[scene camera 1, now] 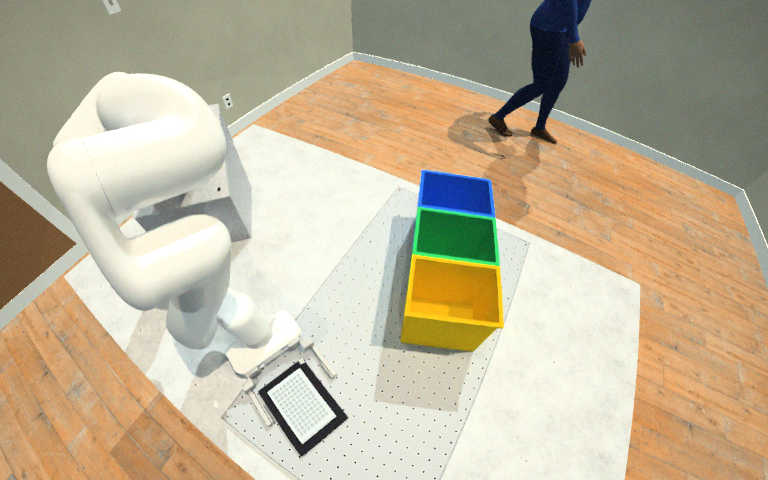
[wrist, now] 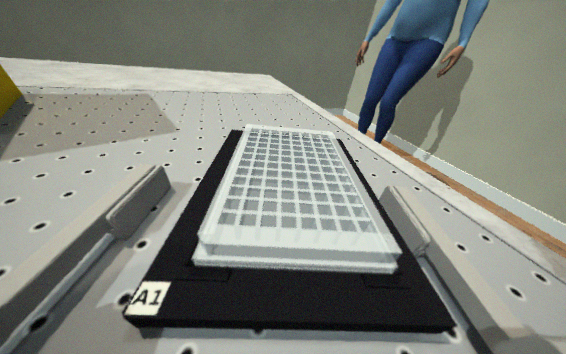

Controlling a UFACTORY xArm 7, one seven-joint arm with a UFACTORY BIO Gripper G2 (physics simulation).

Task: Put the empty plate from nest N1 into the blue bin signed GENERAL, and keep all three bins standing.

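Places are measured from the arm's base along level axes (x ahead, y left, z up), in centimetres.
Where they show: hand, tool point: (scene camera 1: 298, 391) (wrist: 276, 208).
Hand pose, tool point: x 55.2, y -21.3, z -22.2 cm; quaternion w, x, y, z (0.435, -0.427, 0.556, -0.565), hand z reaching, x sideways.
Note:
After its pixels a point has its place.
The clear, gridded plate (scene camera 1: 301, 405) {y -22.9, x 58.0, z -20.6 cm} (wrist: 295, 200) {y -22.0, x 54.1, z -20.5 cm} lies flat in a black nest (scene camera 1: 338, 416) {y -20.0, x 65.1, z -21.8 cm} (wrist: 290, 305) {y -20.8, x 50.2, z -21.9 cm} with an "A1" label at its near left corner in the wrist view. My gripper (scene camera 1: 301, 399) {y -21.3, x 55.2, z -22.2 cm} (wrist: 275, 210) {y -21.3, x 55.2, z -22.2 cm} is open and low, one finger on each side of the plate and nest; in the wrist view gaps show between the fingers and the plate. The blue bin (scene camera 1: 456, 193) {y 39.2, x 58.9, z -11.0 cm} stands upright at the far end of the row of three. No GENERAL sign or N1 mark is legible.
The green bin (scene camera 1: 456, 236) {y 27.6, x 64.9, z -13.0 cm} stands in the middle of the row and the yellow bin (scene camera 1: 447, 331) {y 4.6, x 74.3, z -11.8 cm} (wrist: 7, 92) {y 6.5, x 78.2, z -22.0 cm} at the near end, both upright. They stand on the perforated board (scene camera 1: 339, 339) {y -6.6, x 54.8, z -23.1 cm} (wrist: 200, 112) {y -14.7, x 75.7, z -23.1 cm}. A person (scene camera 1: 549, 62) (wrist: 400, 65) stands off the board, near the walls.

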